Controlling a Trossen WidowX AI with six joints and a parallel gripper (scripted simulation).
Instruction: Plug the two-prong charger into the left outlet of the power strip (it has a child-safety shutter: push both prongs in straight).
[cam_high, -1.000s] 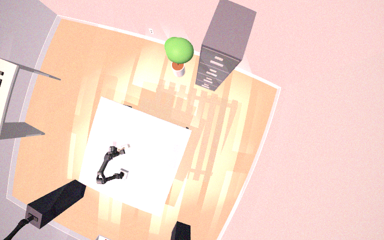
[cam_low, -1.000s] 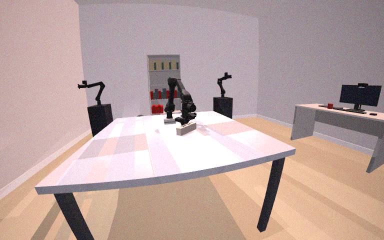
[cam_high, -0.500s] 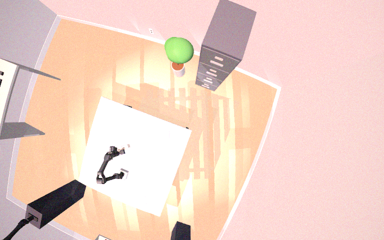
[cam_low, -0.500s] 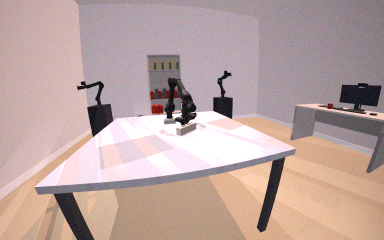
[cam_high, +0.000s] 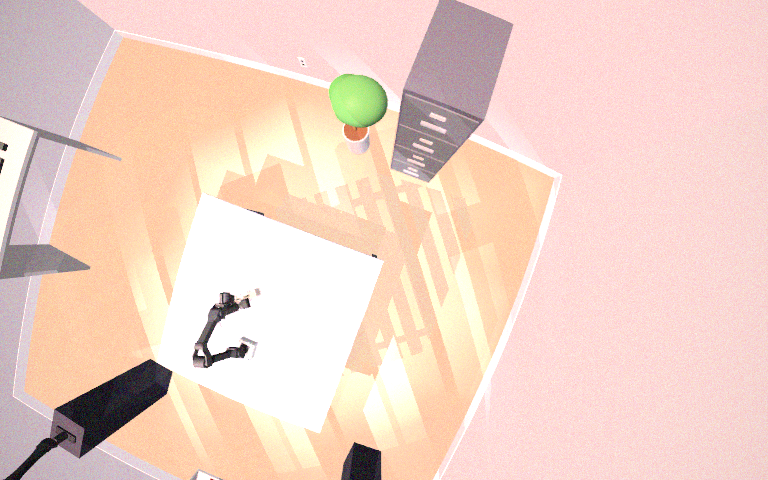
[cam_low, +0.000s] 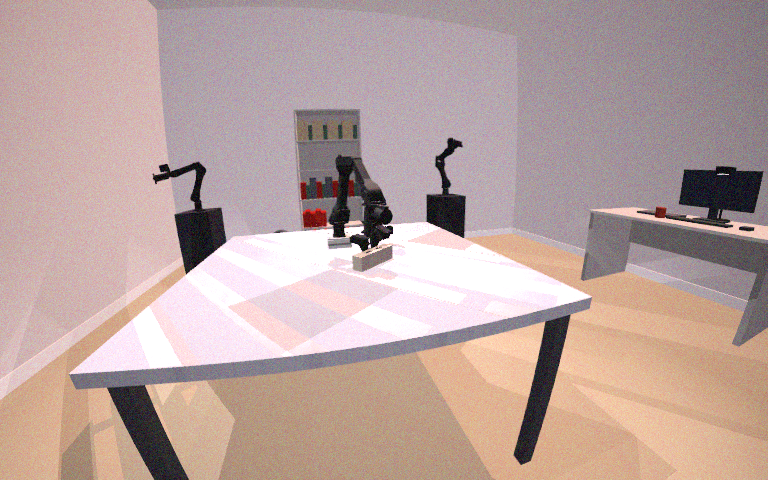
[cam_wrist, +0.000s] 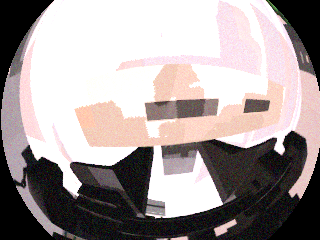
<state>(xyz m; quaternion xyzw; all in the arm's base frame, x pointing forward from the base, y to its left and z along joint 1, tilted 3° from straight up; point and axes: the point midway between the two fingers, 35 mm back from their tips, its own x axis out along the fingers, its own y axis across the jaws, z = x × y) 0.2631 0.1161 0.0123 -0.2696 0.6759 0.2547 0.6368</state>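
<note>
My gripper tip is now 10 mm to the right of the dark two-prong charger, 10 mm below it and 10 mm short of it.
</note>
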